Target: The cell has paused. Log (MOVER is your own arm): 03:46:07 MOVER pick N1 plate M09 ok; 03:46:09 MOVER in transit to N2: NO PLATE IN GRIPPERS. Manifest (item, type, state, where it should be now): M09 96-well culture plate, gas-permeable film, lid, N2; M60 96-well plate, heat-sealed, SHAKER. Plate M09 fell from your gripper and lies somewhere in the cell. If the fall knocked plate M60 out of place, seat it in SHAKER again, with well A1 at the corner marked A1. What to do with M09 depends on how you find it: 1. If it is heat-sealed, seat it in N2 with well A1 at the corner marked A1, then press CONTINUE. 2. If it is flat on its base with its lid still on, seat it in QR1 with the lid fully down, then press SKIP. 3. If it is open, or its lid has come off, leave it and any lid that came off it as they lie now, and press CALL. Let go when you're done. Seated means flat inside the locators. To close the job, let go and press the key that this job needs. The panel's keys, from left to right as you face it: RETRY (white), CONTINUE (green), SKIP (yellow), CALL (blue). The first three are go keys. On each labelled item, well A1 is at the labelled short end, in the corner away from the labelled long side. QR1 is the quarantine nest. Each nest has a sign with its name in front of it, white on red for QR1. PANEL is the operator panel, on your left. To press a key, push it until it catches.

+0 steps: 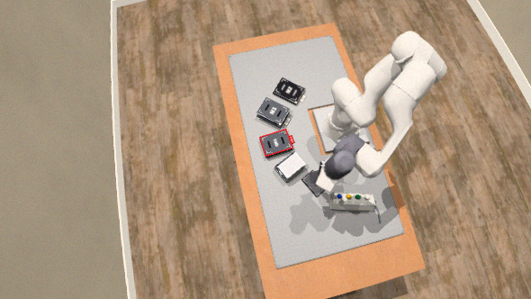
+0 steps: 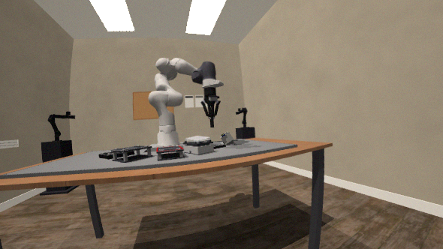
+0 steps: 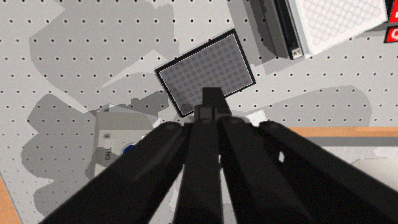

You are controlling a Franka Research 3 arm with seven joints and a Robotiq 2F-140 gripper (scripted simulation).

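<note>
Now: the white 96-well plate 110 mm ahead of my hand, 120 mm to the right of it and 90 mm below it. Also, from my hand: pale lid 120 mm behind, 50 mm to the right, 160 mm below; blue call key 90 mm behind, 100 mm to the left, 90 mm below; dark plate 150 mm below.
</note>
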